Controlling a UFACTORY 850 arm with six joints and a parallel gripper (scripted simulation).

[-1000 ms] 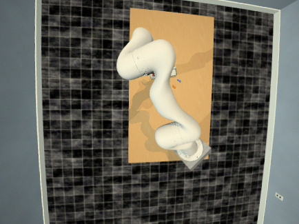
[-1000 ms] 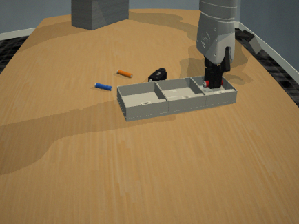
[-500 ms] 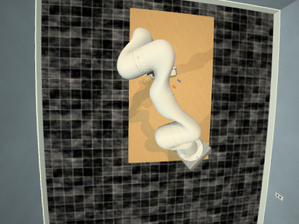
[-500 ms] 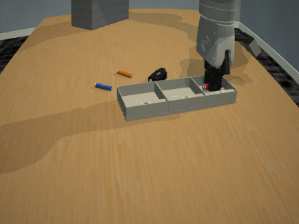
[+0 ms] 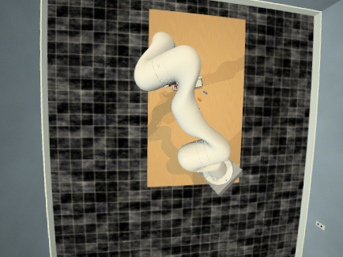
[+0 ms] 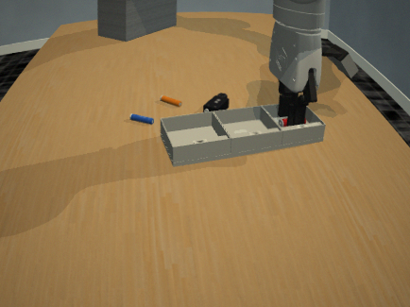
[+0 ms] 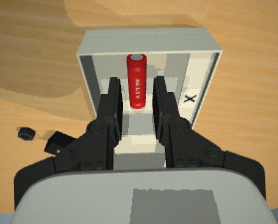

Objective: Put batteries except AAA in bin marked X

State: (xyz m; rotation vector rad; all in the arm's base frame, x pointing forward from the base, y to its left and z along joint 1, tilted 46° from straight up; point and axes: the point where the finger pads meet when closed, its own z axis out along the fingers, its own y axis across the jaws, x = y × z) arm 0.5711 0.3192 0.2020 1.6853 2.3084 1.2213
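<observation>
Right now my hand is 2 cm above the red battery. Round my hand: grey bin row (7 cm to the right, 5 cm ahead, 2 cm below); black hex nut (13 cm to the right, 8 cm behind, 3 cm below); black 9 V battery (13 cm to the right, 3 cm below, 3 cm behind).
</observation>
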